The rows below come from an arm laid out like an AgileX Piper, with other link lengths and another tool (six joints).
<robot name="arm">
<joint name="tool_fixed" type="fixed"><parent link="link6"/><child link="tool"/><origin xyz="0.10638 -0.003 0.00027" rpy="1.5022 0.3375 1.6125"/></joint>
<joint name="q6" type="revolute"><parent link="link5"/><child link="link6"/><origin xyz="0.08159 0 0.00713" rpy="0 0 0"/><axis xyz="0.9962 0 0.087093"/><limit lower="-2.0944" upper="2.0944"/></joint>
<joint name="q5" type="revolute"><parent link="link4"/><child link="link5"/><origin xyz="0 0 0" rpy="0 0 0"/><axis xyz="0 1 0"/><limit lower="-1.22" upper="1.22"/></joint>
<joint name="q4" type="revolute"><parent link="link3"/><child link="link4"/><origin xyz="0.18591 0 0.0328" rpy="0 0 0"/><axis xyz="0.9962 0 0.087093"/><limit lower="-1.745" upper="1.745"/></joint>
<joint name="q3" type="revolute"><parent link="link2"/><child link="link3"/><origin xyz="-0.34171 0 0.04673" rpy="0 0 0"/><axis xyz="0 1 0"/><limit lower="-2.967" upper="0"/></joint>
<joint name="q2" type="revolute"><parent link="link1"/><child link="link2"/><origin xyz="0 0 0" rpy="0 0 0"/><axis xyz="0 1 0"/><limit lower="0" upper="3.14"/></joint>
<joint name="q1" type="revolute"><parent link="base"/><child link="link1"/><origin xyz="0 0 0.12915" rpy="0 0 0"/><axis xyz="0 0 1"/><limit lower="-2.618" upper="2.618"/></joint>
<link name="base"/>
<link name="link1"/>
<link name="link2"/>
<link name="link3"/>
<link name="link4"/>
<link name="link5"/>
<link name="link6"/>
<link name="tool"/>
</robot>
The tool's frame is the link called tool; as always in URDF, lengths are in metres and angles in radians.
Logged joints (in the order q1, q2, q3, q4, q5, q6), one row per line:
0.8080, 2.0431, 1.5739, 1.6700, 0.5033, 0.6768
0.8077, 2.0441, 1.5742, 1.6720, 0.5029, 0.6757
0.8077, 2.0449, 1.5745, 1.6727, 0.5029, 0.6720
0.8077, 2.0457, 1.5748, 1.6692, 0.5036, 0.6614
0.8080, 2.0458, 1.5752, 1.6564, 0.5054, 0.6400
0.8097, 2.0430, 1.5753, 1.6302, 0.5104, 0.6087
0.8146, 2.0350, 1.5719, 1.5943, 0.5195, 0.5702
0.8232, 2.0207, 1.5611, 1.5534, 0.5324, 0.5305
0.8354, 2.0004, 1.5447, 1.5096, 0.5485, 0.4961
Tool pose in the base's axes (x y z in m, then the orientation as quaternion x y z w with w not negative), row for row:
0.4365, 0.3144, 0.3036, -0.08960, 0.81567, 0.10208, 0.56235
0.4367, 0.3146, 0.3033, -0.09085, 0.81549, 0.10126, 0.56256
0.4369, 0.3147, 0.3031, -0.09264, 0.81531, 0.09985, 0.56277
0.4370, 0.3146, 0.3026, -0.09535, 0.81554, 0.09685, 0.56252
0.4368, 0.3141, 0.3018, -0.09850, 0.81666, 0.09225, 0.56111
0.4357, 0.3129, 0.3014, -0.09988, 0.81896, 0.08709, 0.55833
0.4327, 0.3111, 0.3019, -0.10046, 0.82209, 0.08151, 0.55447
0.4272, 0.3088, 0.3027, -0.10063, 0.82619, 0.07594, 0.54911
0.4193, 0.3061, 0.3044, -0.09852, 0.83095, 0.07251, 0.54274
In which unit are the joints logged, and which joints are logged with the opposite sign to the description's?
The joints are logged in radians. Opposite sign: q3, q4.
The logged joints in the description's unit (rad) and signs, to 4 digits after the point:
0.8080, 2.0431, -1.5739, -1.6700, 0.5033, 0.6768
0.8077, 2.0441, -1.5742, -1.6720, 0.5029, 0.6757
0.8077, 2.0449, -1.5745, -1.6727, 0.5029, 0.6720
0.8077, 2.0457, -1.5748, -1.6692, 0.5036, 0.6614
0.8080, 2.0458, -1.5752, -1.6564, 0.5054, 0.6400
0.8097, 2.0430, -1.5753, -1.6302, 0.5104, 0.6087
0.8146, 2.0350, -1.5719, -1.5943, 0.5195, 0.5702
0.8232, 2.0207, -1.5611, -1.5534, 0.5324, 0.5305
0.8354, 2.0004, -1.5447, -1.5096, 0.5485, 0.4961

